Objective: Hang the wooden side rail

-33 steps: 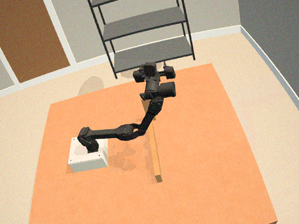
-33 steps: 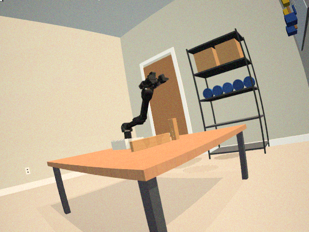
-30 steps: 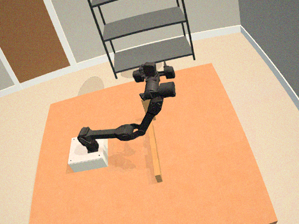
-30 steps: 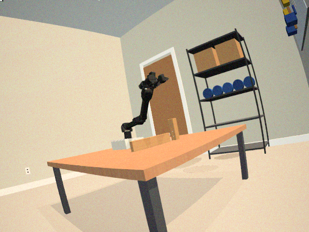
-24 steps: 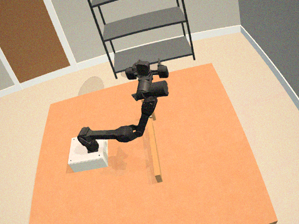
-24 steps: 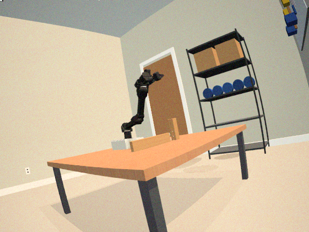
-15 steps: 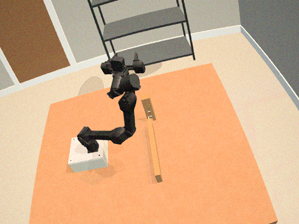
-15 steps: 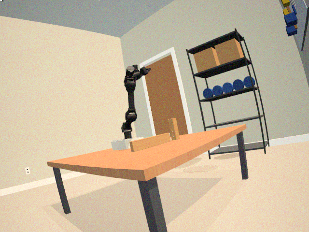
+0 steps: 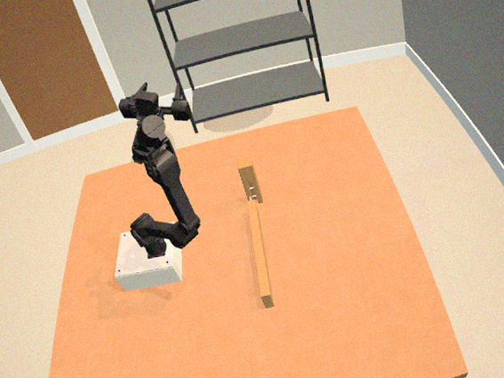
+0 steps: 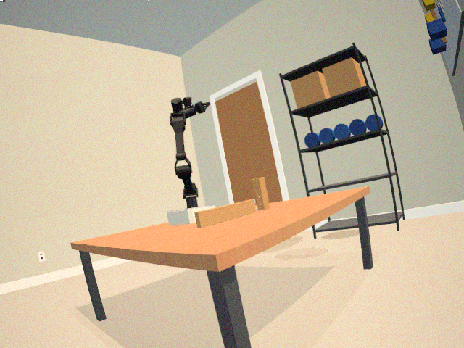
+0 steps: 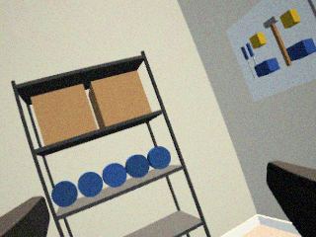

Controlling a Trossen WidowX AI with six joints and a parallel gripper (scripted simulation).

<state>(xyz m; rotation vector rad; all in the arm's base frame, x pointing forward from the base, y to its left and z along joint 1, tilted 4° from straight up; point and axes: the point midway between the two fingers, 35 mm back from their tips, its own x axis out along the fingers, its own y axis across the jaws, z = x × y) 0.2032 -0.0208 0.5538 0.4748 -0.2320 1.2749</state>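
My gripper tip is 120 mm short of the wooden headboard post, 170 mm to the right of it and 560 mm above it.
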